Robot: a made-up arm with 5 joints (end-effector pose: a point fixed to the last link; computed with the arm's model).
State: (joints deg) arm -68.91 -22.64 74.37 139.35 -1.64
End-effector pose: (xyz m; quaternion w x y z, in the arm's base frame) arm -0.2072 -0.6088 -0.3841 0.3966 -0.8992 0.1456 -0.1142
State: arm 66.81 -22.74 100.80 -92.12 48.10
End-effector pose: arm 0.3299 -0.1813 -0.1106 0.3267 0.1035 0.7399 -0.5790
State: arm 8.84 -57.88 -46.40 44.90 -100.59
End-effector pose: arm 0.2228 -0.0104 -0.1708 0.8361 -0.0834 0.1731 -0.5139
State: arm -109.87 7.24 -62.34 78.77 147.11
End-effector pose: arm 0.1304 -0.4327 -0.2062 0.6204 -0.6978 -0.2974 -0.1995
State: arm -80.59 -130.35 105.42 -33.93 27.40
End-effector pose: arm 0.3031 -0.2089 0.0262 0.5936 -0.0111 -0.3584 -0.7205
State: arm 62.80 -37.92 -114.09 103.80 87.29
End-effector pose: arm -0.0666 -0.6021 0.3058 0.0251 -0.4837 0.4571 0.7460
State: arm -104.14 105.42 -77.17 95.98 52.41
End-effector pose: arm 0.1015 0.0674 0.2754 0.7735 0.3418 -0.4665 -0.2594
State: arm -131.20 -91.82 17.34 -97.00 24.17
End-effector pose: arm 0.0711 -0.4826 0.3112 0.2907 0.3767 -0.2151 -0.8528
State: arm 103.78 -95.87 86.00 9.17 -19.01
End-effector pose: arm -0.3413 -0.3066 0.2301 0.0118 0.8370 -0.5438 0.0599
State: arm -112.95 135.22 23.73 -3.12 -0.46
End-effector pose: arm -0.1700 -0.5748 0.1134 0.2838 -0.3349 0.2895 0.8506
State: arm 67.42 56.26 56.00 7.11 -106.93
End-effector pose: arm 0.0260 -0.0943 0.4341 0.1547 0.3262 -0.8567 -0.3683
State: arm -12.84 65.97 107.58 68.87 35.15
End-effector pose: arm 0.4754 -0.4275 -0.1253 0.2886 -0.7533 -0.5756 0.1341
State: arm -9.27 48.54 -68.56 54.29 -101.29
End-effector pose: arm 0.0076 -0.5815 -0.1641 0.3590 -0.8725 -0.1141 -0.3111
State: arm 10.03 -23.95 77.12 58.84 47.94
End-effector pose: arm 0.3361 -0.1344 -0.2739 0.8168 -0.3962 -0.4050 -0.1086
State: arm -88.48 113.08 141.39 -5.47 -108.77
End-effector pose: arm -0.1268 0.0272 0.1625 0.9012 0.3884 0.1829 0.0597
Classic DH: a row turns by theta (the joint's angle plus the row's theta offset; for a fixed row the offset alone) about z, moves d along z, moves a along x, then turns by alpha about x. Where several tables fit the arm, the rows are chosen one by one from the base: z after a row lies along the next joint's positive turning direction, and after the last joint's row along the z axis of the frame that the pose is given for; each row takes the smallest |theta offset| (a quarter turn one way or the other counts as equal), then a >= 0, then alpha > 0; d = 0 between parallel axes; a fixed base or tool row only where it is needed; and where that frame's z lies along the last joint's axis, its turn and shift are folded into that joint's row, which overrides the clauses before.
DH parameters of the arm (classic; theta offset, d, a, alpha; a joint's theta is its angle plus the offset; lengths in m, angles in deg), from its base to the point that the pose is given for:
base (fixed): 0 0.05 0 90
joint 1: -90 0.27 0.03 90
joint 2: 0 -0.08 -0.02 -90
joint 3: 0 0.09 0.06 90
joint 4: -90 0.02 0.07 90
joint 5: 16.39 0 0.3544 0
tool (fixed): -106.39 -0.05 0 0

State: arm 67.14 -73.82 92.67 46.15 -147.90
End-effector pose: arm 0.1897 -0.5905 0.0181 0.3147 -0.7798 -0.2792 0.4636
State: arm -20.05 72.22 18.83 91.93 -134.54
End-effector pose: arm 0.3736 -0.1678 0.0694 0.1940 -0.2491 -0.9441 -0.0943
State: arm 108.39 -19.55 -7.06 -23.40 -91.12
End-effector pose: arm -0.0674 -0.1747 0.4432 0.6261 0.6630 -0.3484 -0.2170
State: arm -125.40 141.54 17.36 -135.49 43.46
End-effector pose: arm 0.2114 -0.0479 0.2386 0.2931 0.4043 0.8390 0.2161
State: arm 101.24 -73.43 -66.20 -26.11 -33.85
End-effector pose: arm -0.2788 -0.1572 0.1814 0.8827 0.2555 -0.0277 0.3935
